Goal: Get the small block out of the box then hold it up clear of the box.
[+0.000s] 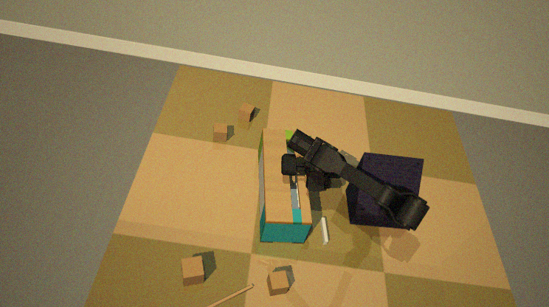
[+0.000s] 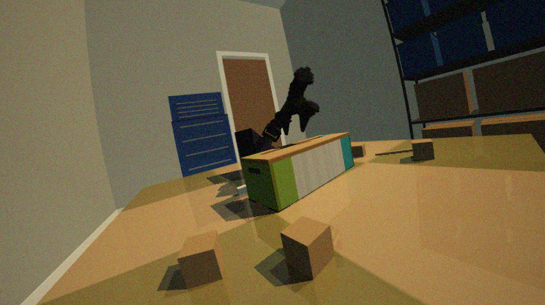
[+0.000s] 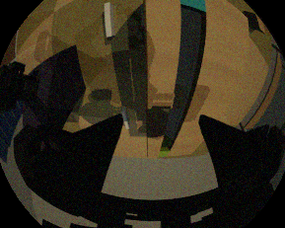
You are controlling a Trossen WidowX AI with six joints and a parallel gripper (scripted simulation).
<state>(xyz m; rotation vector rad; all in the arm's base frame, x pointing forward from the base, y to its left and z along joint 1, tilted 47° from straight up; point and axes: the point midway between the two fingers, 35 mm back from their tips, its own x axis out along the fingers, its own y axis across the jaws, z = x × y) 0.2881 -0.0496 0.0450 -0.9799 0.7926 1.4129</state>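
Right now my gripper tip is 2 cm short of the long box, 3 cm to the left of it and 10 cm above it. The rest, counted from my gripper tip: wooden rod 20 cm ahead, 37 cm to the left, 16 cm below.
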